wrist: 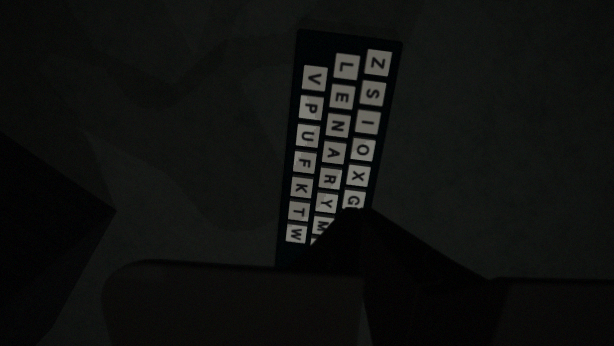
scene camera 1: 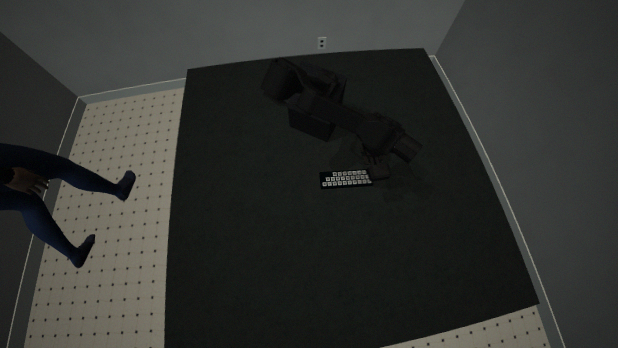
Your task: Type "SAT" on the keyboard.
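Where they show: gripper, fingertip midpoint: [wrist: 356, 221] [scene camera 1: 365, 162]; arm's base, origin of the base link: [scene camera 1: 329, 85].
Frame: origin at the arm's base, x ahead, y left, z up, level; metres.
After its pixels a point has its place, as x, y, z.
Note:
A small dark keyboard [scene camera 1: 346, 179] {0.278, -0.047, -0.206} [wrist: 317, 175] {0.265, -0.037, -0.211} with white letter keys lies flat. In the wrist view it stands nearly upright in the picture, its letters turned sideways. The S key [wrist: 372, 93] {0.313, 0.013, -0.206} is near the top right, the A key [wrist: 334, 153] {0.280, -0.022, -0.205} is in the middle row, and the T key [wrist: 298, 212] {0.245, -0.060, -0.205} is low in the left row. My gripper [scene camera 1: 372, 161] {0.289, -0.004, -0.076} [wrist: 356, 221] {0.289, -0.004, -0.076} is shut and empty. Its tips appear just below the G key [wrist: 353, 199] {0.286, -0.058, -0.205} and cover part of the M key and the keys at the lower end. The height of the tips above the keys is unclear.
The dark table [scene camera 1: 300, 260] {0.473, -0.323, -0.223} carries the keyboard and the arm. The arm [scene camera 1: 345, 115] {0.278, -0.125, 0.222} reaches from the back to the keyboard's right end. A dark block [scene camera 1: 312, 124] {0.039, -0.081, -0.140} is at the arm's base. A person's blue legs [scene camera 1: 92, 180] show over the tiled floor [scene camera 1: 115, 300] at left.

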